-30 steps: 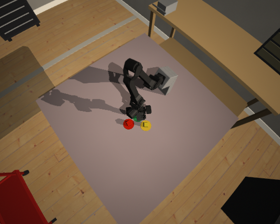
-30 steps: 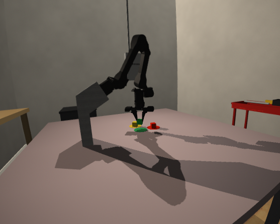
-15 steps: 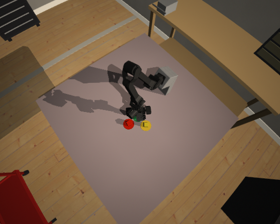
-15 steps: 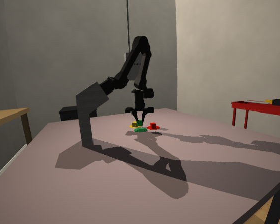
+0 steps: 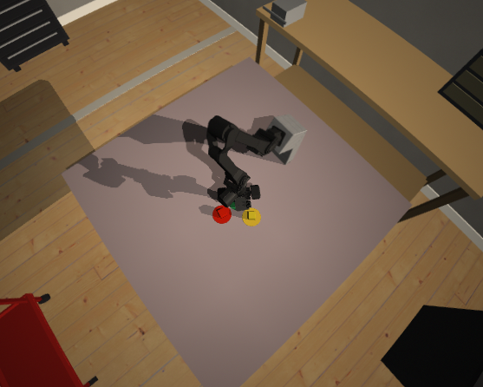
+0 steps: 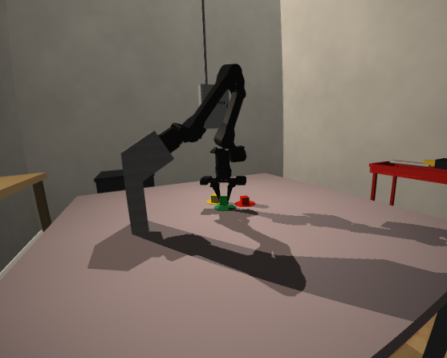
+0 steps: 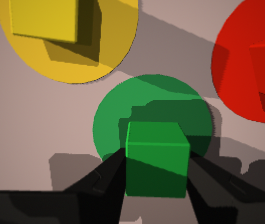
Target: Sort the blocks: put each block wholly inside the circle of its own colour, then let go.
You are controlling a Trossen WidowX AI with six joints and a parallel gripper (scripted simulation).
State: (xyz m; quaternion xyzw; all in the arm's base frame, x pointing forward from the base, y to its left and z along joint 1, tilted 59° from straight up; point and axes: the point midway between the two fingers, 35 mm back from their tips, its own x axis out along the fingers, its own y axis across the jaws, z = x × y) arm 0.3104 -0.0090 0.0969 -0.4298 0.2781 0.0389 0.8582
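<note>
Right now my hand is 7 cm above the green circle. Also, from my hand: green block (4 cm below); yellow block (3 cm ahead, 9 cm to the left, 5 cm below); red block (9 cm ahead, 4 cm to the right, 5 cm below).
</note>
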